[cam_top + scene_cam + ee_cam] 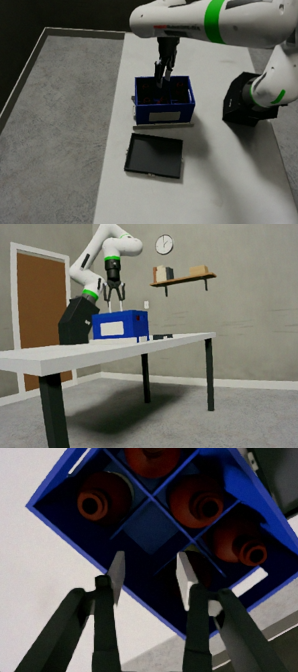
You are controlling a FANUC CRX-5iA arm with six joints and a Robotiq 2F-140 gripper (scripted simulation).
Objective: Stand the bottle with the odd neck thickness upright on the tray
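My hand is 120 mm above the crate and 40 mm to the right of it. The rest, counted from my hand: dark tray 310 mm to the left, 190 mm below, 30 mm ahead.
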